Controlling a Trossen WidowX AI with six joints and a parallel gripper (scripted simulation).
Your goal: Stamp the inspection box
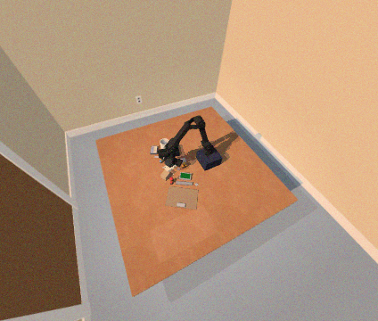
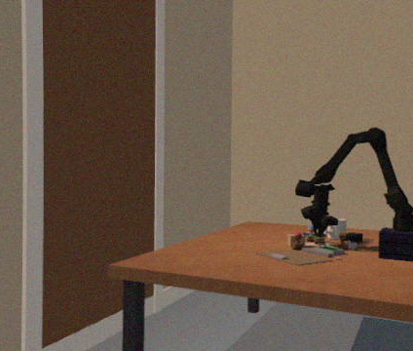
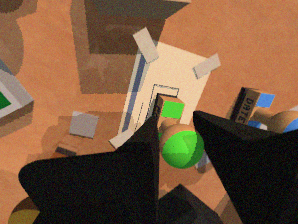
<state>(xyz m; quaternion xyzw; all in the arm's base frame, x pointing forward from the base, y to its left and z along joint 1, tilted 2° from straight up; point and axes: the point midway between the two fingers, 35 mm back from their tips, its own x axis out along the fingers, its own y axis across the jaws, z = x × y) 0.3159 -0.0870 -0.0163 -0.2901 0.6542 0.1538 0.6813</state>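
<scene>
Right now my gripper tip is 4 cm above the cream card. The rest, counted from my gripper tip: orange-knobbed stamp (10 cm behind, 6 cm to the left, 2 cm below); blue-knobbed stamp (4 cm ahead, 8 cm to the right, 2 cm below); green-knobbed stamp (1 cm behind, 1 cm below).
</scene>
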